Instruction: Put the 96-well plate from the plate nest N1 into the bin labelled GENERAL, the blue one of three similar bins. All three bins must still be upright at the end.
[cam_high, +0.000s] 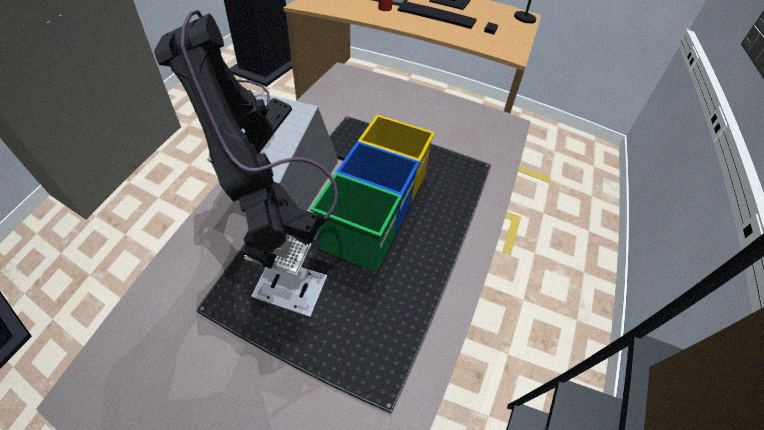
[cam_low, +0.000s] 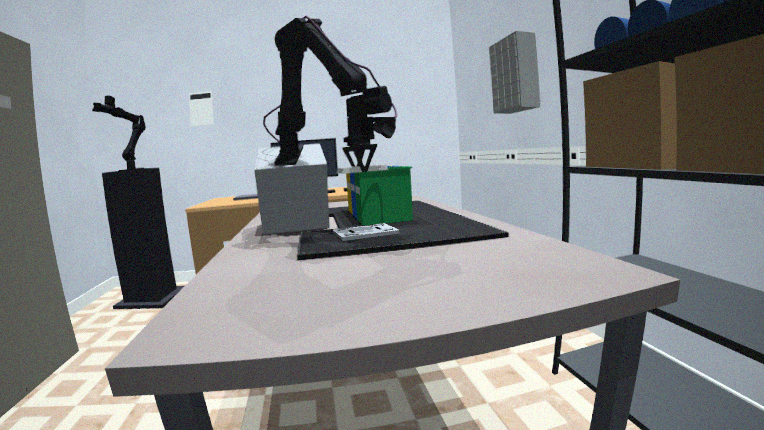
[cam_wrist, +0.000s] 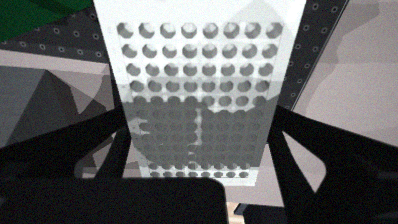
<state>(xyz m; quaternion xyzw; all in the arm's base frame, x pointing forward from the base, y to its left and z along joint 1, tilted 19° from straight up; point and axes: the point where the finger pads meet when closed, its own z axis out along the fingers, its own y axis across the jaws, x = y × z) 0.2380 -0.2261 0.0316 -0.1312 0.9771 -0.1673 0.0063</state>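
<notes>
The blue bin lies 60 mm ahead of my hand, 340 mm to the left of it and 100 mm below it. From my hand the other things lie so: white 96-well plate: right at my hand; plate nest N1: 180 mm below; green bin: 70 mm ahead, 210 mm to the left, 100 mm below.
</notes>
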